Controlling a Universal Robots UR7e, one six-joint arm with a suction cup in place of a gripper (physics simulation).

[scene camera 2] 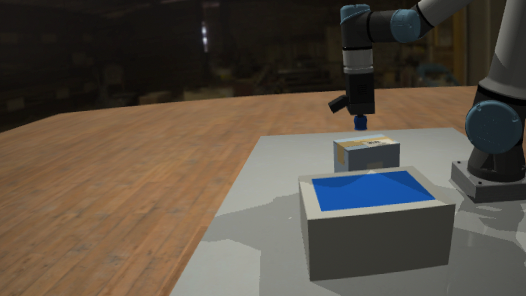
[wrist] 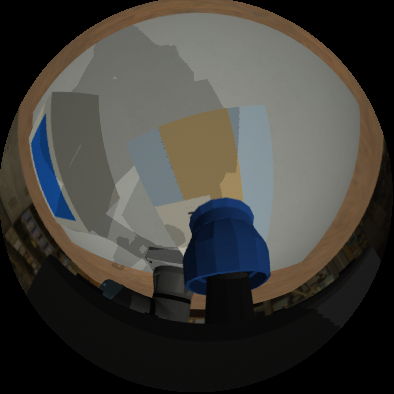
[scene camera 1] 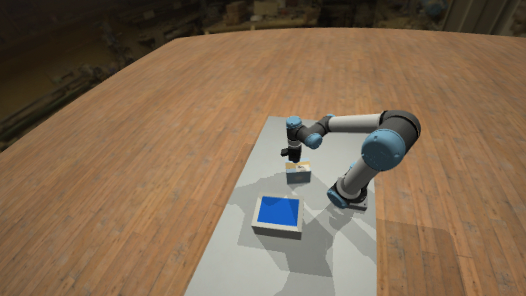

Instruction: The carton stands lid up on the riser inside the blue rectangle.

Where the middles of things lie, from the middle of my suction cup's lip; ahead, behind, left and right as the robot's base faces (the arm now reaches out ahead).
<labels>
I see the grey carton point(scene camera 2: 371, 152) 1 cm behind my suction cup and 11 cm below it. Round my suction cup: grey riser point(scene camera 2: 359, 223) 4 cm ahead, 31 cm to the left, 11 cm below.
</labels>
